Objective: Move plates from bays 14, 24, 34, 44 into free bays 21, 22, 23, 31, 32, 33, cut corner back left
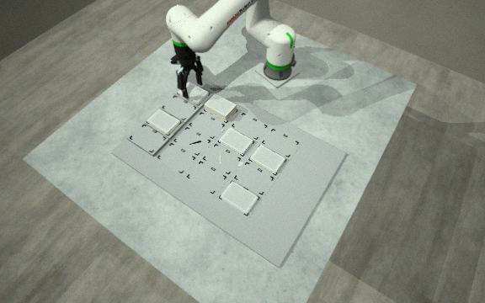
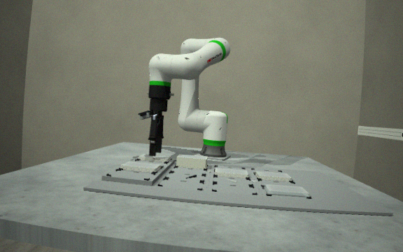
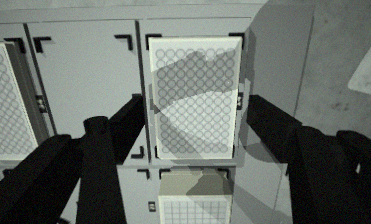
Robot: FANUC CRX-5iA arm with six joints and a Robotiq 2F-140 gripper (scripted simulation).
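Right now my hand is 16 cm to the right of the sealed deep-well block and 4 cm above it. Round my hand: plate (49 cm to the left, 32 cm ahead, 5 cm below); white tip (33 cm to the left, 22 cm ahead, 6 cm below); thin black stick (21 cm ahead, 18 cm to the left, 6 cm below).
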